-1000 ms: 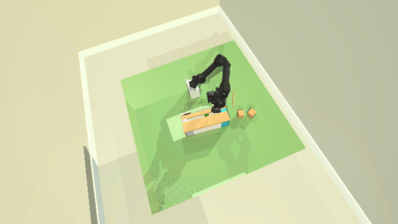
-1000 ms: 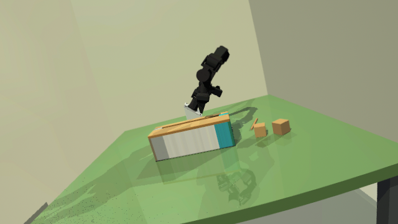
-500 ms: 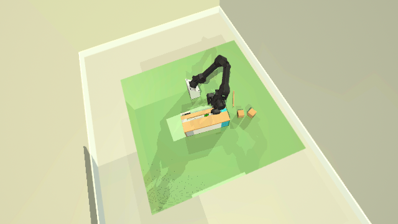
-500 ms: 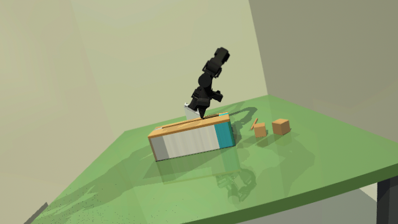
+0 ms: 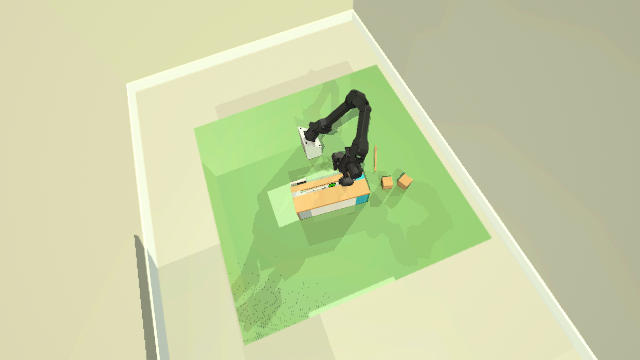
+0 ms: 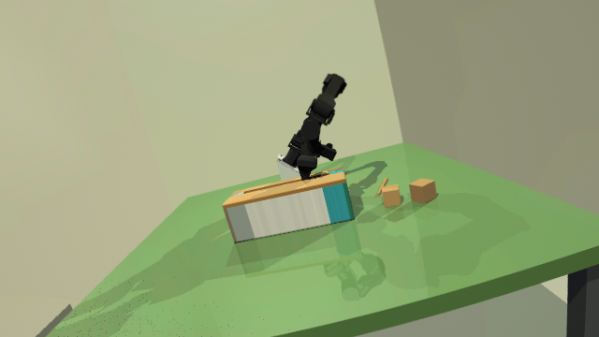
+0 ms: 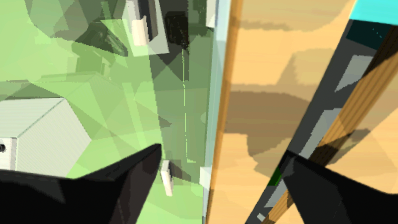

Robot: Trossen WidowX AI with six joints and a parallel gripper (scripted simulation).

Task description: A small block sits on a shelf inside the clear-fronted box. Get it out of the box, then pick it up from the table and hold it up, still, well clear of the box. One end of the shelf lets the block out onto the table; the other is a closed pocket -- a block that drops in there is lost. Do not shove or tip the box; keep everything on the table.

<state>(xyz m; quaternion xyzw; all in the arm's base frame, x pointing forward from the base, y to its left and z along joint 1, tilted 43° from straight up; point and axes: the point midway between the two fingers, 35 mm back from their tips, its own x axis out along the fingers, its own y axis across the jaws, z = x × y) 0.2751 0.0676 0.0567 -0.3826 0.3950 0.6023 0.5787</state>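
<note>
My gripper tip is now 40 mm to the left of the small green block, 40 mm short of it and 20 mm above it. The rest, counted from my gripper tip: thin wooden stick: 260 mm to the left, 100 mm below, 90 mm behind; then box: 60 mm to the right, 50 mm below, 30 mm ahead.
</note>
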